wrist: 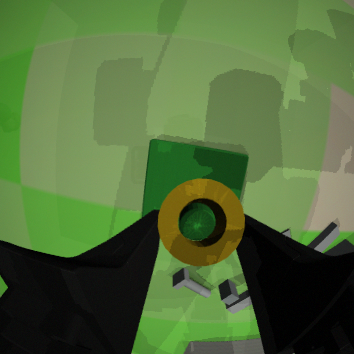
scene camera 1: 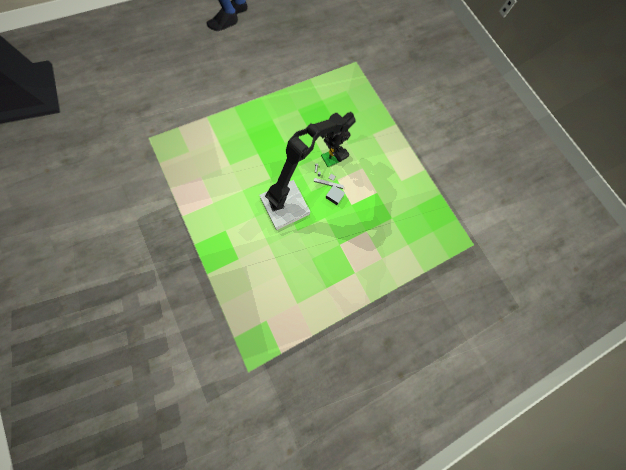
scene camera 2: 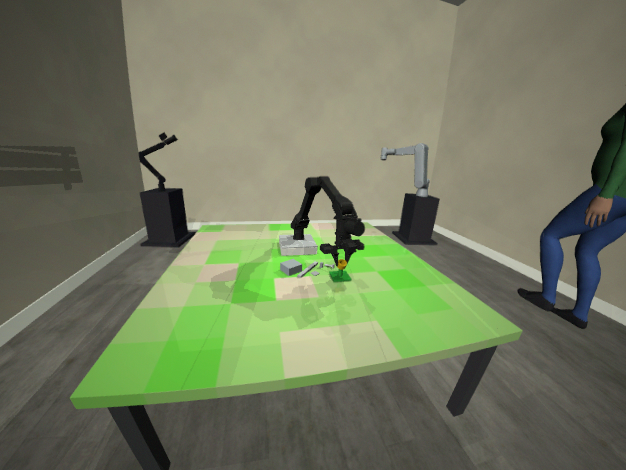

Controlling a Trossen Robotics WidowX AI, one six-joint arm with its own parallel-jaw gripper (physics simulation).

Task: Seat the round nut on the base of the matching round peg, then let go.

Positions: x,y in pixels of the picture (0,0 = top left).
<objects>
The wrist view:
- gripper: 197,218
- round nut: 229,218, gripped by the gripper
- round peg: 169,163
</objects>
